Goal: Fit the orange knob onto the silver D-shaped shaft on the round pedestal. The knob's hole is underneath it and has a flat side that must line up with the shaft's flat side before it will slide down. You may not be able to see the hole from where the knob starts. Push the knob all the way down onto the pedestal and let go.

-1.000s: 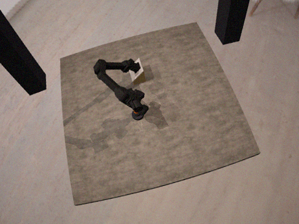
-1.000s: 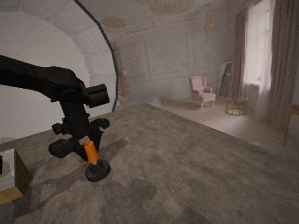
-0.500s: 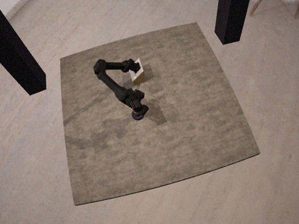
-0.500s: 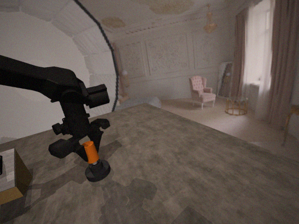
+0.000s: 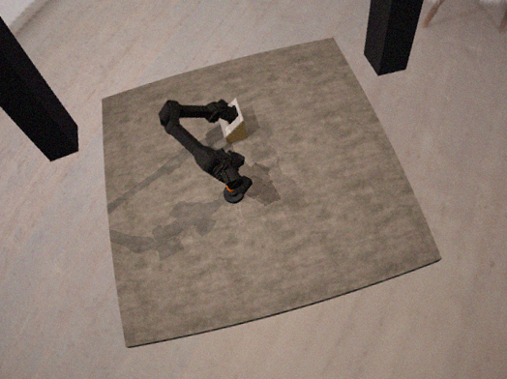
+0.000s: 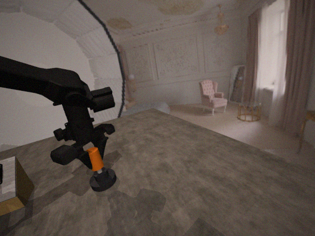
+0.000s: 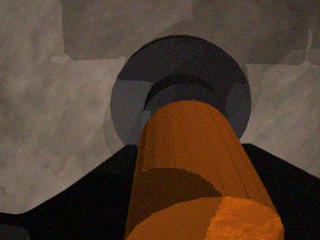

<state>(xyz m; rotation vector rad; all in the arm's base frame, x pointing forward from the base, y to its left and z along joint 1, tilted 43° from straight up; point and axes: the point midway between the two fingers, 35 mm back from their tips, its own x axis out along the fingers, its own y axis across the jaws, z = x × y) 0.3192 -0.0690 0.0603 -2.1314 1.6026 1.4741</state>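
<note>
The black round pedestal lies 40 mm below my gripper tip. Also, from my gripper tip: orange knob: 30 mm above.
</note>
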